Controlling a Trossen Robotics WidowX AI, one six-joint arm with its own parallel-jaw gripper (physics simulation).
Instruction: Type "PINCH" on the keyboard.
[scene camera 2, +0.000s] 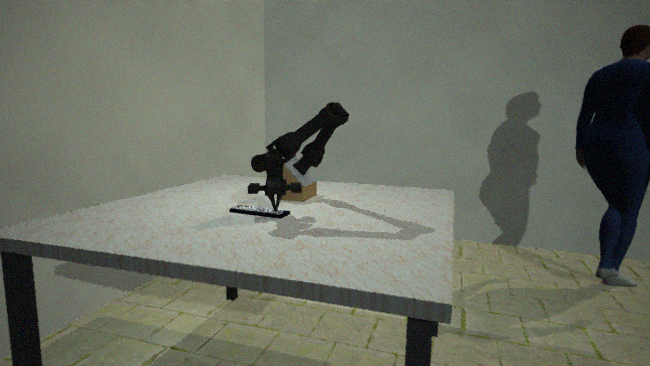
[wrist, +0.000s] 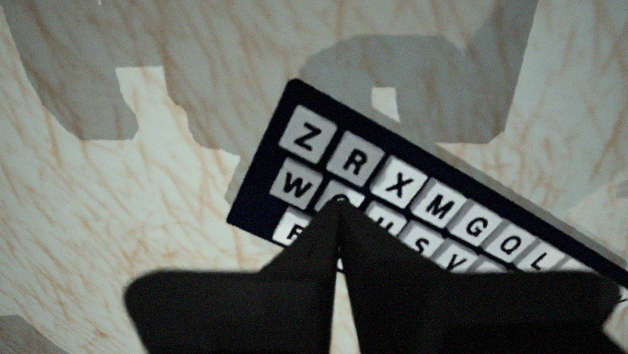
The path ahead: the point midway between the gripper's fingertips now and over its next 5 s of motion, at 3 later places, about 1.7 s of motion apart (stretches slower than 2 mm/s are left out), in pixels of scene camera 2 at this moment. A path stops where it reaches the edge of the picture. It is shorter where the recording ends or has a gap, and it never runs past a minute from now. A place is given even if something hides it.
My gripper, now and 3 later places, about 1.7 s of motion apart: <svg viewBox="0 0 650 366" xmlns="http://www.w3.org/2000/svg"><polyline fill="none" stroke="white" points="275,211 247,203 246,205 246,204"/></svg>
